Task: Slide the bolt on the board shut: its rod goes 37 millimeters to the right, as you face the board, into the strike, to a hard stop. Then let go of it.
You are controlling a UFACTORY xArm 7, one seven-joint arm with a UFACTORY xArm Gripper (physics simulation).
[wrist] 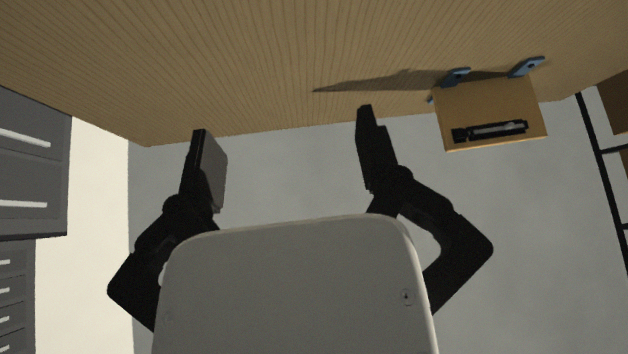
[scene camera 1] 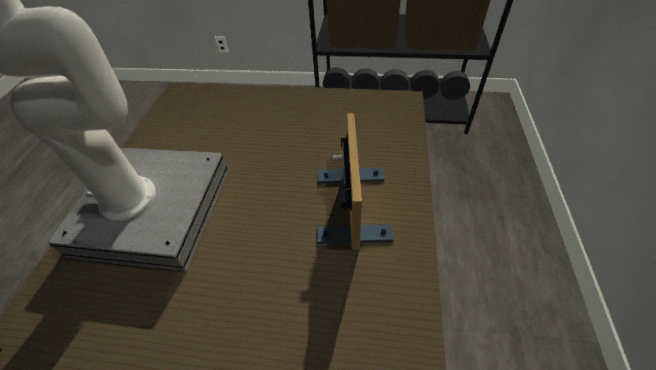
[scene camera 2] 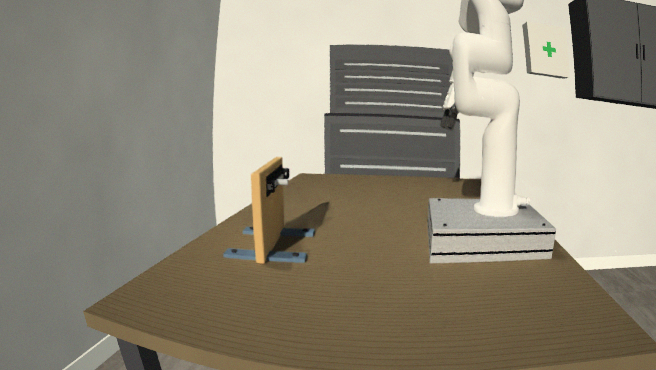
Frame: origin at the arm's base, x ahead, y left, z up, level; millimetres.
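Seen in the pictures: gripper, fingertip midpoint: (wrist: 285,132) (scene camera 2: 446,128); arm's base at its link origin: (scene camera 1: 128,198) (scene camera 2: 496,210).
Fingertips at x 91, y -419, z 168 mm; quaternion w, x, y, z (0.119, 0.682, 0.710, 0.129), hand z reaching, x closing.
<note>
Pixels of each thing's middle, then the offset from my fingertips to it. "*": a spot on its surface instead. Level surfaces: height alone.
- upright wooden board at the middle of its body: (scene camera 2: 269,205) (scene camera 1: 353,180) (wrist: 488,112) 432 mm ahead, 487 mm left, 150 mm down
- black bolt housing at the middle of its body: (scene camera 2: 282,179) (scene camera 1: 341,170) (wrist: 492,128) 407 mm ahead, 465 mm left, 97 mm down
- bolt's pale knob at the middle of its body: (scene camera 2: 282,182) (scene camera 1: 337,158) (wrist: 508,125) 397 mm ahead, 502 mm left, 97 mm down
- separate black strike at a spot on its surface: (wrist: 459,135) * 413 mm ahead, 382 mm left, 92 mm down
- wooden table at its surface level: 238 mm down
The upright wooden board (scene camera 1: 354,170) (scene camera 2: 270,215) (wrist: 492,102) carries the black bolt housing (scene camera 1: 346,172) (scene camera 2: 270,188) near its top edge, on the side facing the arm. The bolt's pale knob (scene camera 1: 338,157) (scene camera 2: 282,182) (wrist: 510,126) sticks out towards the arm. In the wrist view, which shows the board upside down, the knob is near the housing's right end. The separate black strike (wrist: 459,135) is at the left end there; the rod tip is too small to judge. My gripper (scene camera 2: 448,122) (wrist: 285,132) is open and empty, high and well away from the board, near the arm. It does not show in scene camera 1.
The board stands on blue feet (scene camera 1: 372,233) (scene camera 2: 287,257) (wrist: 526,66) on the wooden table (scene camera 1: 250,300) (scene camera 2: 375,310) (wrist: 200,60). The arm's grey base block (scene camera 1: 165,210) (scene camera 2: 490,245) stands opposite the board. Grey drawers (scene camera 2: 392,145) and a black rack (scene camera 1: 405,53) stand beyond the table.
</note>
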